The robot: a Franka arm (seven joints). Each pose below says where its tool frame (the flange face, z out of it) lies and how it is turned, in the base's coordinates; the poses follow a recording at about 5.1 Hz.
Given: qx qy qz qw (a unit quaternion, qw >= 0); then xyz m.
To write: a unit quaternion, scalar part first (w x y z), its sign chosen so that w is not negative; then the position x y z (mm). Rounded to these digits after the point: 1 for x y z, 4 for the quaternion.
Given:
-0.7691, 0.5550, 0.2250, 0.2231, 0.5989, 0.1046, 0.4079
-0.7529, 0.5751, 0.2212, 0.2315, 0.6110, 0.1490, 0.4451
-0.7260, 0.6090, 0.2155, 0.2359, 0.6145, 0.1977, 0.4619
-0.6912, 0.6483, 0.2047, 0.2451, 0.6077, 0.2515, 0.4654
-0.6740, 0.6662, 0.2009, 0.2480, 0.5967, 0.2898, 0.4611
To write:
0.2231, -0.7691, 0.5550, 0.2250, 598.9, 104.6, 407.9
0.2315, -0.7529, 0.5751, 0.2212, 611.0, 149.0, 445.1
0.2359, -0.7260, 0.6090, 0.2155, 614.5, 197.7, 461.9
0.2451, -0.6912, 0.6483, 0.2047, 607.7, 251.5, 465.4
0.2480, -0.6740, 0.6662, 0.2009, 596.7, 289.8, 461.1

